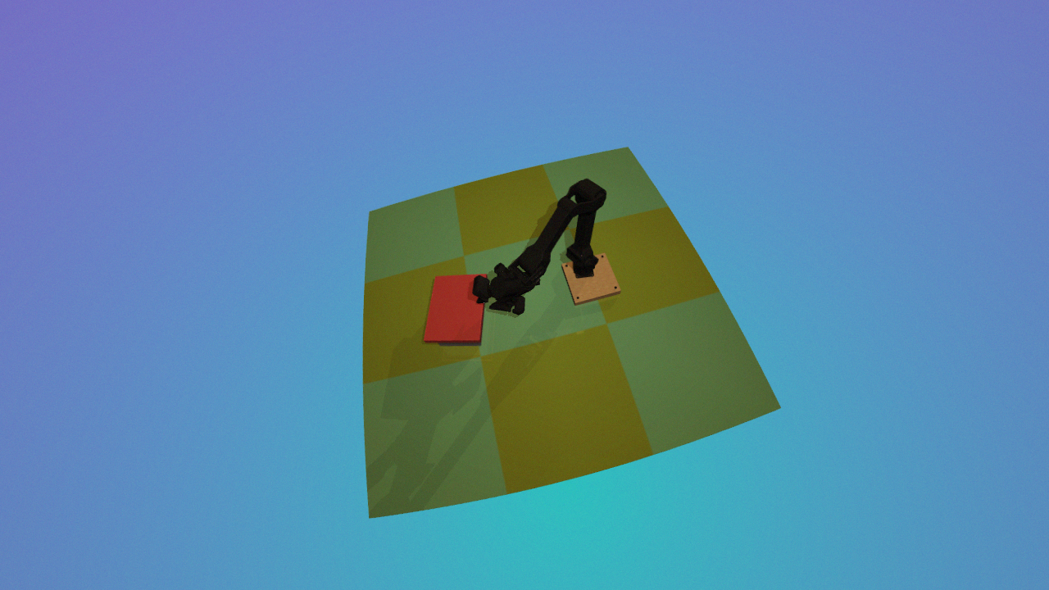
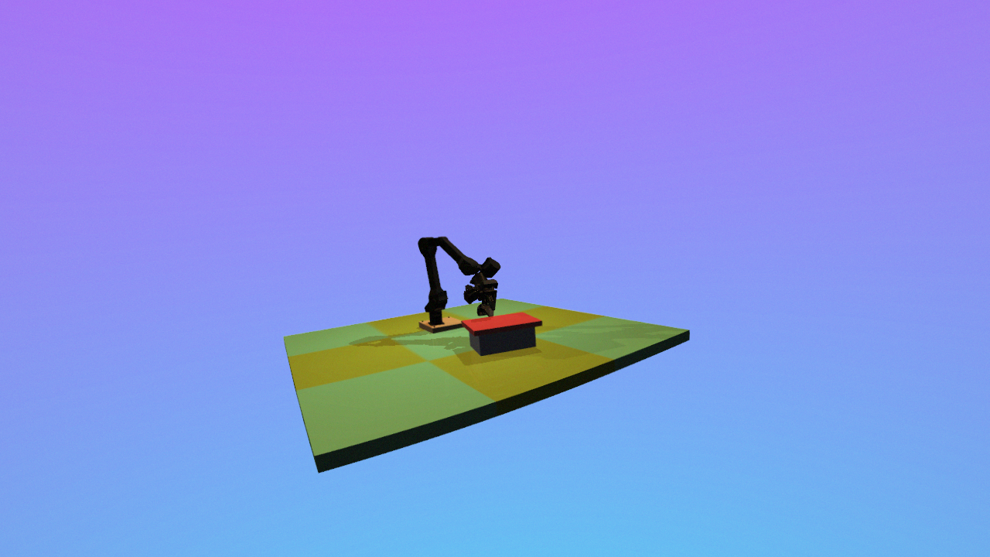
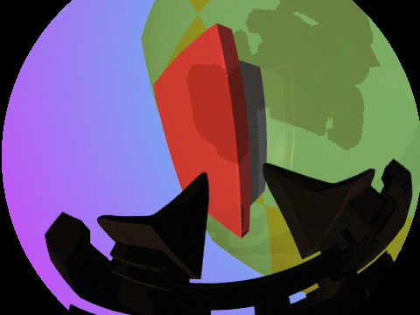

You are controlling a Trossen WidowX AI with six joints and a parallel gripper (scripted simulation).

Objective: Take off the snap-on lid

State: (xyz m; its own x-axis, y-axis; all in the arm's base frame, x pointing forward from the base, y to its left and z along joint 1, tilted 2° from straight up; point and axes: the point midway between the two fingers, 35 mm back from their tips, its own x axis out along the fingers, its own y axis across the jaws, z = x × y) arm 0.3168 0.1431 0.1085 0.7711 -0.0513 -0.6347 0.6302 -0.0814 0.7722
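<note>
My gripper tip is 90 mm short of the red lid, 10 mm to the left of it and 10 mm above it. From my gripper tip the other things lie so: storage box 90 mm ahead, 10 mm to the right, 60 mm below.
</note>
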